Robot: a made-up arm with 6 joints.
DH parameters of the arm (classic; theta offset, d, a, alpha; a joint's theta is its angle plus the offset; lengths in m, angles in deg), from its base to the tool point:
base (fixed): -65.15 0 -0.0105 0
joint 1: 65.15 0.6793 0.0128 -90
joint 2: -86.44 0 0.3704 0
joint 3: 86.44 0.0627 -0.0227 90
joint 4: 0 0.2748 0.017 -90
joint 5: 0 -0.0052 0.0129 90
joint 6: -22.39 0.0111 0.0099 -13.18
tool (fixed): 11.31 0.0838 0 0
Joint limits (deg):
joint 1: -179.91..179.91
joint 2: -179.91..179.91
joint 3: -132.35..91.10
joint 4: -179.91..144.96
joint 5: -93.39..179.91
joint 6: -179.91..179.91
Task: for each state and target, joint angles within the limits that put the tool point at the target. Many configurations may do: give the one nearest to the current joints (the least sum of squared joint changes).
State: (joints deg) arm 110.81 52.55 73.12 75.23 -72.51 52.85
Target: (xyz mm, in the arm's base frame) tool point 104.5 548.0 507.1
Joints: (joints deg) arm 78.66 72.17 83.26 78.78 -72.75 52.80
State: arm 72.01 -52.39 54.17 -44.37 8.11 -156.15
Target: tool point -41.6 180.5 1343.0
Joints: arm 91.22 -12.59 53.00 -45.48 -1.48 -158.85
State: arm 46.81 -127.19 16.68 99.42 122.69 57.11
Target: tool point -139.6 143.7 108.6
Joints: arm 7.43 -162.81 -4.25 98.35 121.01 56.78
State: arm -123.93 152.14 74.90 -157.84 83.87 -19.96
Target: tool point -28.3 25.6 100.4
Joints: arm -124.12 155.16 76.29 -128.73 78.97 -15.30
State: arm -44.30 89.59 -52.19 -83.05 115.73 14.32
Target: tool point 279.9 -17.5 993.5
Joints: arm -3.19 65.67 -83.06 -93.45 128.26 10.28
